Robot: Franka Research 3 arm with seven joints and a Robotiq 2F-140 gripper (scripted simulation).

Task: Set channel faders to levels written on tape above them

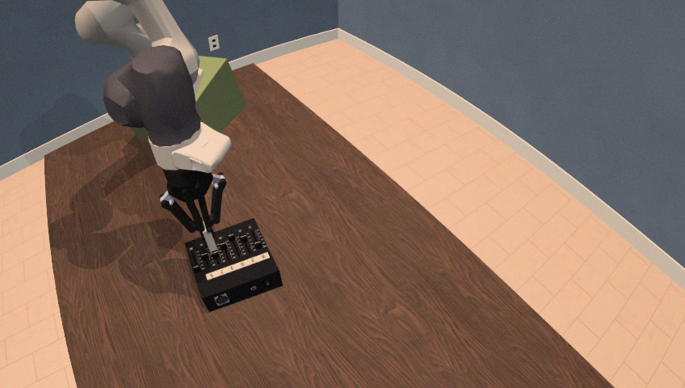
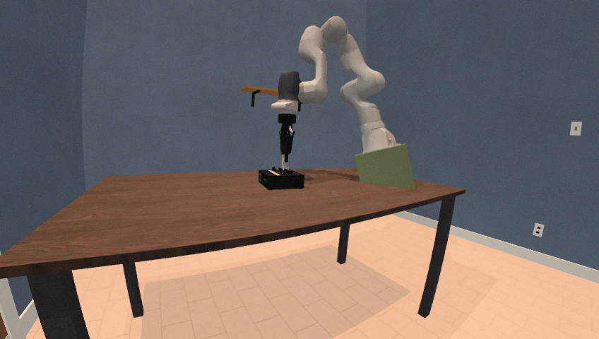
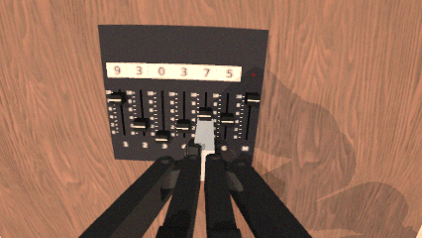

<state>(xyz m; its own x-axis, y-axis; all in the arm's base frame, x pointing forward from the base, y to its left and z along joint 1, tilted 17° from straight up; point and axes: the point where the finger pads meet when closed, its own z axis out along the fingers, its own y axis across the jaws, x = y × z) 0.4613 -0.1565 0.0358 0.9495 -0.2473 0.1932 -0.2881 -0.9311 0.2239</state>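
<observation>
My hand is 2 cm short of the channel 5 cap and 3 cm above it. Round my hand: channel 3 cap 4 cm to the left, 3 cm below; channel 6 cap 1 cm ahead, 2 cm to the right, 3 cm below; channel 4 cap 1 cm ahead, 2 cm to the left, 3 cm below.
</observation>
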